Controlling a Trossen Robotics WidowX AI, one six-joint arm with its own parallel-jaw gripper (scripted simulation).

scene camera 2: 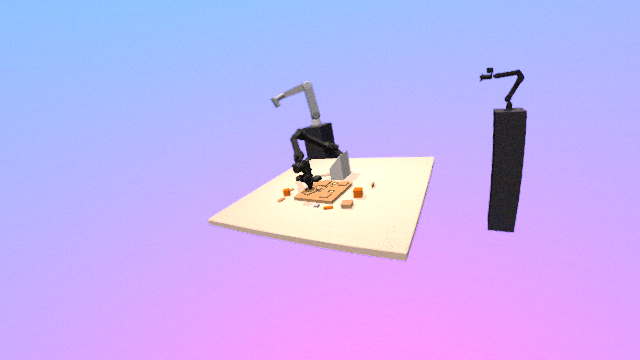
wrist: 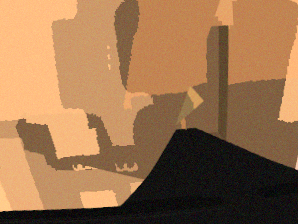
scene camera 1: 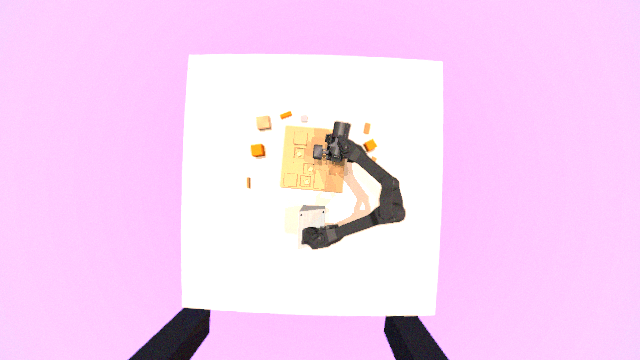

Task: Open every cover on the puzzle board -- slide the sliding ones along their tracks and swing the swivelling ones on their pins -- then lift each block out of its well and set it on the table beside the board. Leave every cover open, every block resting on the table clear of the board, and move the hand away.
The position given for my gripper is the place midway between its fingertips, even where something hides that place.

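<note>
Through the wrist view I can see my gripper [wrist: 185, 139], and a tan puzzle board [wrist: 240, 74] as well. Scene camera 1 shows me that board too [scene camera 1: 291, 163].
</note>
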